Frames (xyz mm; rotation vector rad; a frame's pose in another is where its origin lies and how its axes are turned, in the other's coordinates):
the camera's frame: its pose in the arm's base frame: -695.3 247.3 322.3 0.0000 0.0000 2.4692
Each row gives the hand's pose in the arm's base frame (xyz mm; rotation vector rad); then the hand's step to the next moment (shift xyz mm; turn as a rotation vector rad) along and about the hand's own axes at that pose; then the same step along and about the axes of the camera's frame.
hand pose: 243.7 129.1 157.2 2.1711 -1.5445 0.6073
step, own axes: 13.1 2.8 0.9 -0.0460 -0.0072 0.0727
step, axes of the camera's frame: -8.1 8.2 6.8 -0.0030 0.0011 -0.0863
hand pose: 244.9 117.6 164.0 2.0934 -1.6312 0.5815
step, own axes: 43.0 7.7 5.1 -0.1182 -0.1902 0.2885
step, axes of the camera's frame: -26.1 28.8 20.5 -0.1556 -0.0905 -0.3178
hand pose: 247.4 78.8 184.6 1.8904 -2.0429 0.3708
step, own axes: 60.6 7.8 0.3 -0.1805 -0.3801 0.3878
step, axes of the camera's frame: -24.9 49.9 24.9 -0.3014 -0.2068 -0.4403
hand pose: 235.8 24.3 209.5 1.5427 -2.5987 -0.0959
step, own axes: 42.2 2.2 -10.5 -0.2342 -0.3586 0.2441
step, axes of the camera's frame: -6.3 40.9 13.6 -0.2854 -0.2686 -0.2991
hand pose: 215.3 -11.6 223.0 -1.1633 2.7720 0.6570
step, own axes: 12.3 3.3 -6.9 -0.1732 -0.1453 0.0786
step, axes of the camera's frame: 2.5 13.5 4.7 -0.1336 -0.1792 -0.0856
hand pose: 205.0 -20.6 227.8 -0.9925 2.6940 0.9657
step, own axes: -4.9 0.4 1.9 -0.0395 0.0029 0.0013
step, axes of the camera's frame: -0.1 -5.3 0.2 -0.0076 -0.0368 0.0127
